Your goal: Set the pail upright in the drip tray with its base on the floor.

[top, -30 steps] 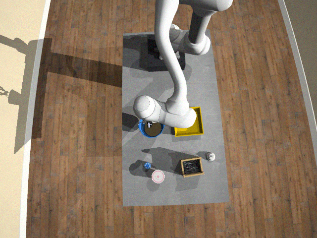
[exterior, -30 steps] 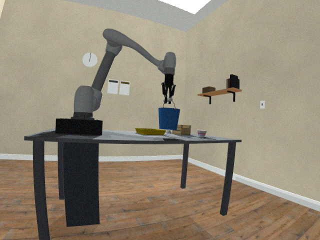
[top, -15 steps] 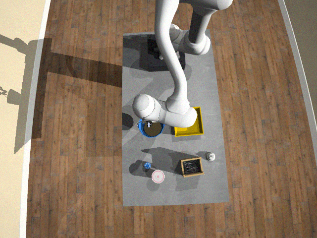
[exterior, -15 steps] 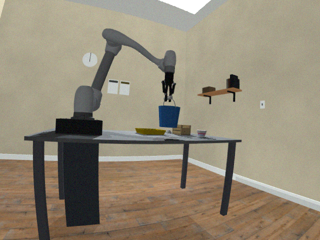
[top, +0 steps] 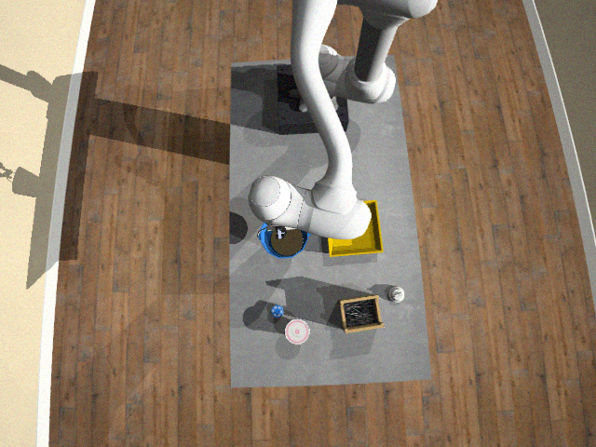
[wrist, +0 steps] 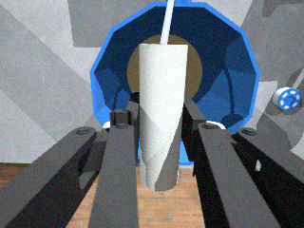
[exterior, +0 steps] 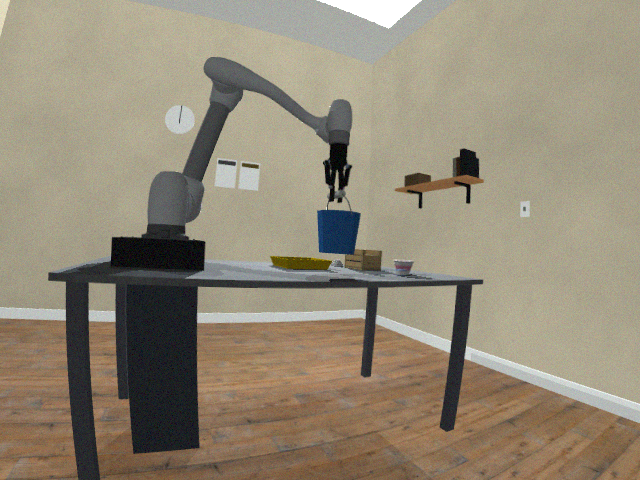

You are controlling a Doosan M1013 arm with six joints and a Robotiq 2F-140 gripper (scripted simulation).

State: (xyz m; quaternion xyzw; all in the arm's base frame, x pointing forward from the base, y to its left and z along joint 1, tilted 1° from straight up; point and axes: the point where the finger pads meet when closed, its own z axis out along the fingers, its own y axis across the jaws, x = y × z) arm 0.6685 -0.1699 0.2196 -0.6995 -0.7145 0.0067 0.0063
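Right now my hand is 3 cm above the pail handle and 1 cm short of it. Also, from my hand: blue pail 10 cm below, 1 cm ahead; then pink-rimmed bowl 40 cm ahead, 29 cm below, 2 cm to the left; then yellow drip tray 32 cm below, 30 cm to the left, 3 cm behind.
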